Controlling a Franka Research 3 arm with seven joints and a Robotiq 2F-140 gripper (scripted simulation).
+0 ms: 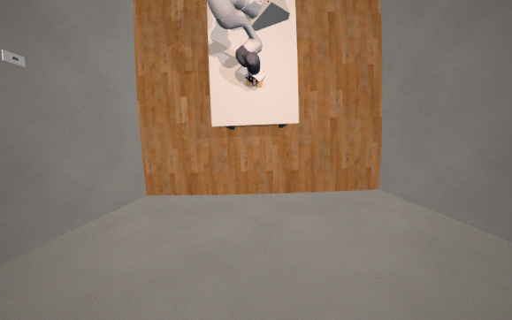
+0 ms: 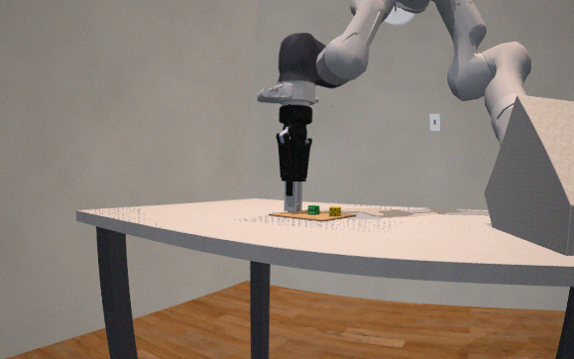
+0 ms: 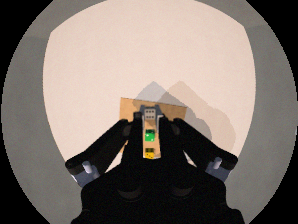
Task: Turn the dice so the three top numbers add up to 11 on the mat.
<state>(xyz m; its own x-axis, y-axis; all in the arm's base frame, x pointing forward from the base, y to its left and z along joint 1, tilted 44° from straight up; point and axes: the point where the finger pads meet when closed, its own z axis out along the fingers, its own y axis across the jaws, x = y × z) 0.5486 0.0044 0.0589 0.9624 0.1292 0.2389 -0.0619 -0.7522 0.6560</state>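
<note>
The white die is 30 mm below my hand. Round my hand: yellow die 100 mm behind, 30 mm below, 10 mm to the left; then green die 50 mm behind, 30 mm below; then tan mat 50 mm behind, 40 mm below.
</note>
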